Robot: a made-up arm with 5 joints.
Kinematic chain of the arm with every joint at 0, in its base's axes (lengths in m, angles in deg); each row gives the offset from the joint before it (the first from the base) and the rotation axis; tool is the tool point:
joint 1: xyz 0 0 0.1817 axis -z
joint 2: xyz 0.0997 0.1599 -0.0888 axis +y
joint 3: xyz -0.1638 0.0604 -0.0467 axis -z
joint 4: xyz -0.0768 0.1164 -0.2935 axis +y
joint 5: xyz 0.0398 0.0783 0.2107 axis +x
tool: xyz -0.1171 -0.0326 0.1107
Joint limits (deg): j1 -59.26..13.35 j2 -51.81..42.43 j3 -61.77..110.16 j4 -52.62..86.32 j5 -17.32..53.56
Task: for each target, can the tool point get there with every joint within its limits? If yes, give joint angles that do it. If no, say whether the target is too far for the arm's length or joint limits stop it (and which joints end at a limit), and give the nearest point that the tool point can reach.
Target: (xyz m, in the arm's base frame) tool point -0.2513 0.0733 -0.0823
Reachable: yes | joints -30.35 -20.28 -46.22 4.72 44.23
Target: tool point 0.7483 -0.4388 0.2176
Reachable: no: joint limits stop it (at a limit: joint 1, joint 2, joint 4, joint 5) | nearest point 0.3512 -0.0352 0.0193 | short by 0.600 m
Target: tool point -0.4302 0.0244 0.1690
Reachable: yes | joints -42.66 21.67 -5.93 -14.56 28.64
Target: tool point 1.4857 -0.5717 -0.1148
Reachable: no: too far | nearest point 0.3737 -0.0001 0.0368 | short by 1.259 m
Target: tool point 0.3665 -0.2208 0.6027
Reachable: no: joint limits stop it (at a limit: joint 1, joint 2, joint 5) | nearest point 0.3060 0.0293 0.0660 | short by 0.595 m
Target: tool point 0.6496 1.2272 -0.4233
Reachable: no: too far | nearest point 0.2839 0.6000 -0.1882 | short by 0.763 m
